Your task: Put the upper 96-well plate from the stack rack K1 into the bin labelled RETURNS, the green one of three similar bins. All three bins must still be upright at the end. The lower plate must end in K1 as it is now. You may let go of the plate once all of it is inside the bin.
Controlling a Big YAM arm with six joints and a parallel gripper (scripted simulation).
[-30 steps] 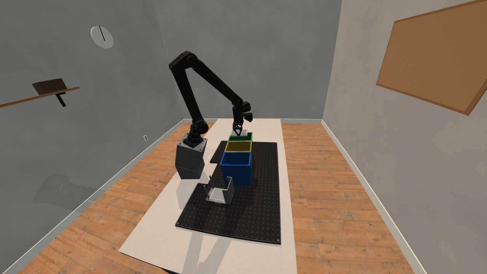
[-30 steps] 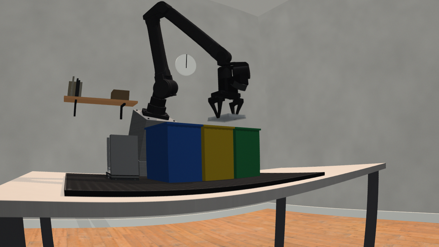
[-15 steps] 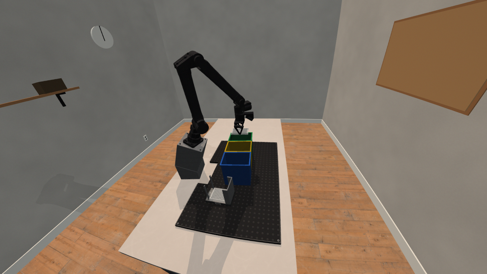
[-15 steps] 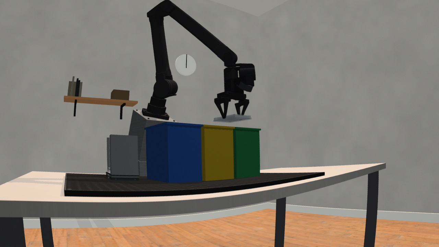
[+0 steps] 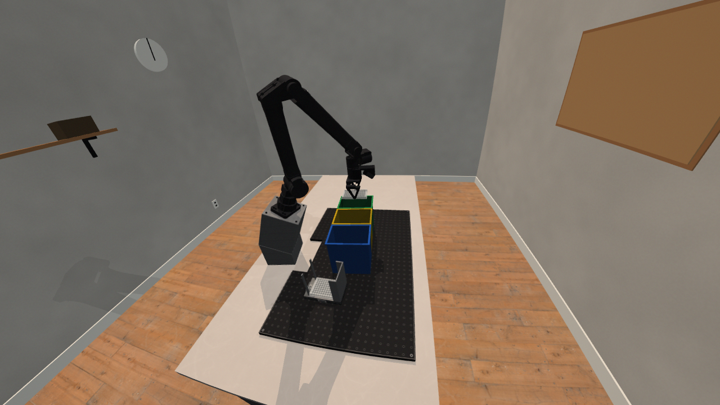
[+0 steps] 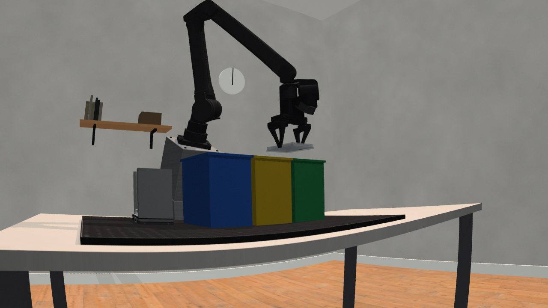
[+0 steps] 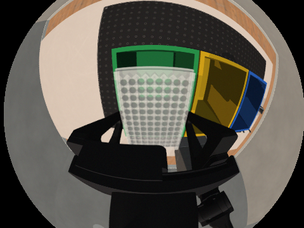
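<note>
My hand is 14 cm above the green bin. Round my hand: grey rack wall: 11 cm ahead, 42 cm to the right, 15 cm below; then yellow bin: 4 cm ahead, 13 cm to the right, 14 cm below; then blue bin: 7 cm ahead, 26 cm to the right, 14 cm below.
</note>
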